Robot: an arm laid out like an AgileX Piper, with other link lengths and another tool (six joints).
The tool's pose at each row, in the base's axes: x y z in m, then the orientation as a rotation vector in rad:
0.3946 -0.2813 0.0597 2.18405 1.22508 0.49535
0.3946 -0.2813 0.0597 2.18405 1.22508 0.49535
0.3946 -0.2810 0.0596 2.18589 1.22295 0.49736
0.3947 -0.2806 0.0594 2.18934 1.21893 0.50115
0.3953 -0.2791 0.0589 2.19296 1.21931 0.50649
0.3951 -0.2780 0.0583 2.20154 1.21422 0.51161
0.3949 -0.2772 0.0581 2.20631 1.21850 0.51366
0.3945 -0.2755 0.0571 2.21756 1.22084 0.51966
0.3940 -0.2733 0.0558 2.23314 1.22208 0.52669
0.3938 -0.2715 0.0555 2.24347 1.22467 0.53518
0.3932 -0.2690 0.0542 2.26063 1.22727 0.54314
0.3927 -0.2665 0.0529 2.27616 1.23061 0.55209
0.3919 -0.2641 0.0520 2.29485 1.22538 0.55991
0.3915 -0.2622 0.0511 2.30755 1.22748 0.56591
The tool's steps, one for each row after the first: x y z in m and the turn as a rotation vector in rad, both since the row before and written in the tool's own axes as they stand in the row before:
0.0000 0.0000 0.0000 0.00000 0.00000 0.00000
0.0003 -0.0002 0.0000 0.00004 0.00087 0.00252
0.0004 -0.0002 0.0001 0.00007 0.00164 0.00475
0.0016 -0.0006 0.0003 0.00192 0.00447 0.00283
0.0008 -0.0010 0.0000 0.00338 0.00306 0.00807
0.0006 -0.0006 -0.0002 0.00534 0.00392 0.00045
0.0012 -0.0016 0.0001 0.00877 0.00704 0.00552
0.0015 -0.0021 0.0001 0.01149 0.00810 0.00838
0.0014 -0.0011 -0.0004 0.00772 0.00867 0.00547
0.0017 -0.0023 0.0000 0.01324 0.00952 0.00858
0.0017 -0.0023 0.0001 0.01216 0.01018 0.00759
0.0015 -0.0022 -0.0003 0.01082 0.00691 0.01336
0.0013 -0.0017 0.0001 0.00996 0.00715 0.00619

